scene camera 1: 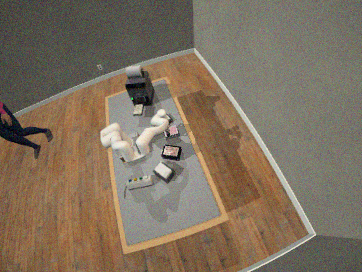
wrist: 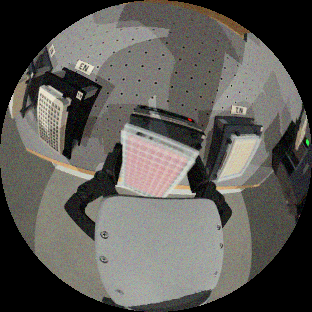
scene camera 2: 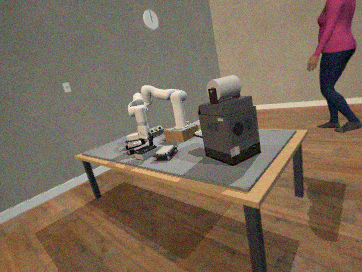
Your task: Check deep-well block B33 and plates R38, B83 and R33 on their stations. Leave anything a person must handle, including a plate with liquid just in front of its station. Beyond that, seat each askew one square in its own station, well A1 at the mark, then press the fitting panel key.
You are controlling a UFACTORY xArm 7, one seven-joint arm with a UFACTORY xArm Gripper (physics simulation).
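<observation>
My gripper (wrist: 157, 156) (scene camera 2: 150, 141) is open, with one finger on each side of a pink-welled clear plate (wrist: 154, 165) (scene camera 1: 172, 131) (scene camera 2: 145, 153). That plate lies turned askew on its black station (wrist: 167, 123). To its right a cream plate (wrist: 237, 158) (scene camera 2: 165, 151) sits on the station labelled N1 (wrist: 238, 110). To its left a white gridded plate (wrist: 50, 117) sits on the station labelled N3 (wrist: 84, 67). In scene camera 1 a second pink plate (scene camera 1: 171, 151) and a white block (scene camera 1: 163, 170) sit on their stations further along the row.
The key panel (scene camera 1: 139, 182) (scene camera 2: 156, 130) with coloured buttons lies near the arm's base. A dark machine (scene camera 1: 139, 89) (scene camera 2: 229, 129) with a paper roll stands at the table's end, with a plate (scene camera 1: 138, 109) in front of it. A person's hand (scene camera 2: 312, 62) shows at the right edge.
</observation>
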